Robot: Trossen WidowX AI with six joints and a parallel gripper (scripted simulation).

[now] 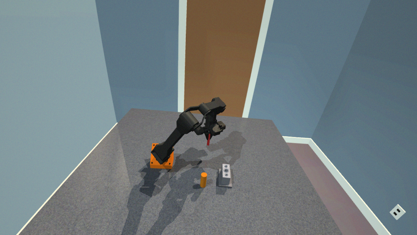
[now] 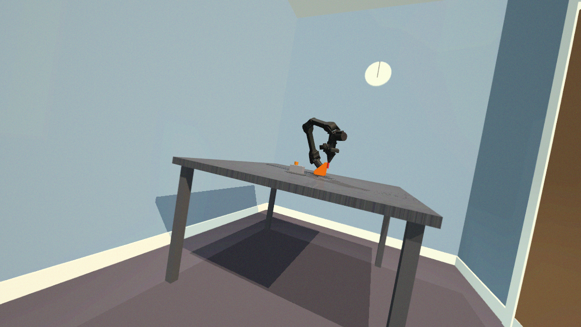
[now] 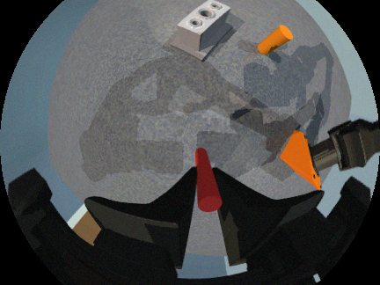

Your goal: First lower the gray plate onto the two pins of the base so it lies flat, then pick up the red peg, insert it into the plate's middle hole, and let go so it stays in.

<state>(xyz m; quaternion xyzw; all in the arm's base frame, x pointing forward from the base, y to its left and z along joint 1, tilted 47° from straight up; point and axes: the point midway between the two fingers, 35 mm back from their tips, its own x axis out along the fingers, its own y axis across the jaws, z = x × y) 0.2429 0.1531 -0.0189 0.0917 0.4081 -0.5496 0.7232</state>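
The gray plate lies 100 mm ahead of my gripper tip, 190 mm to the right of it and 70 mm below it. The rest, counted from my gripper tip: base (100 mm ahead, 190 mm to the right, 100 mm below); red peg (right at my gripper tip); orange cylinder (10 mm behind, 250 mm to the right, 70 mm below).
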